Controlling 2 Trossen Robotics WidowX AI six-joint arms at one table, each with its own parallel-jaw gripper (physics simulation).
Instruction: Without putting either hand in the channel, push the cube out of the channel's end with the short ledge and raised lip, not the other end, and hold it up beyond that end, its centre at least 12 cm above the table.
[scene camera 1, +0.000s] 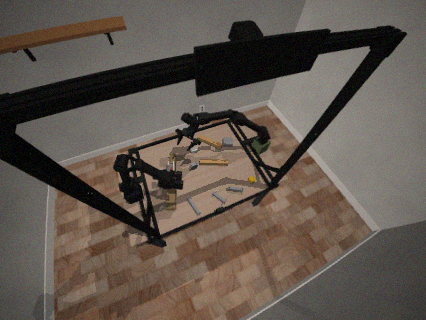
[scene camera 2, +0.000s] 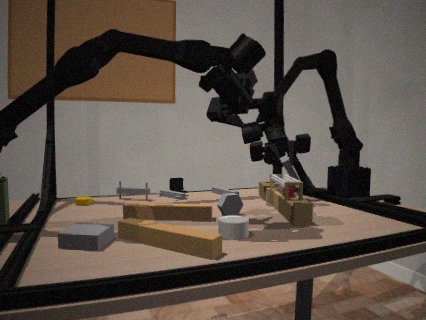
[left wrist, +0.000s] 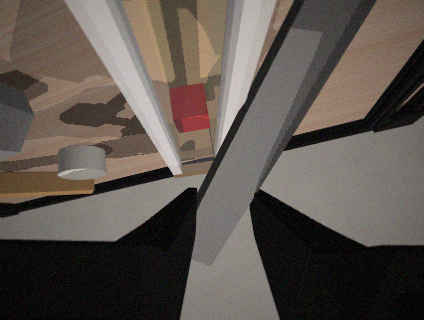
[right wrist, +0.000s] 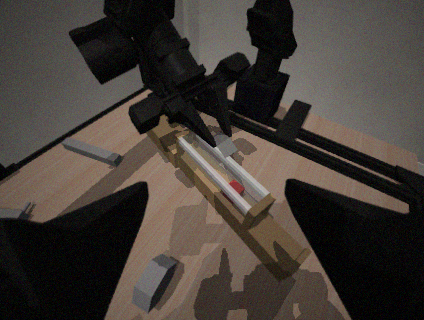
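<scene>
The red cube (scene camera 2: 291, 192) (left wrist: 190, 107) (right wrist: 236, 187) sits inside the wooden channel (scene camera 1: 171, 199) (scene camera 2: 301, 214) (right wrist: 280, 247), under two white rails, nearer the channel's lower end in the right wrist view. Wooden ledges extend past both rail ends; which one has the lip is hard to tell. My left gripper (left wrist: 223, 197) (right wrist: 222, 141) is shut on a grey bar (scene camera 2: 288, 167) (left wrist: 270, 130) (right wrist: 227, 146), near the channel's upper end in the right wrist view. The bar slants across one rail in the left wrist view; its far tip is out of frame. My right gripper (scene camera 1: 184, 145) (right wrist: 217, 187) is open and empty, above the table.
Beside the channel are a grey hexagonal block (scene camera 2: 230, 204) (right wrist: 155, 282) and a pale cylinder (scene camera 2: 233, 227) (left wrist: 82, 162). Two wooden beams (scene camera 2: 167, 212) (scene camera 2: 170, 237), a grey block (scene camera 2: 86, 236), a yellow piece (scene camera 1: 251, 179) (scene camera 2: 83, 201) and several grey bars lie farther off.
</scene>
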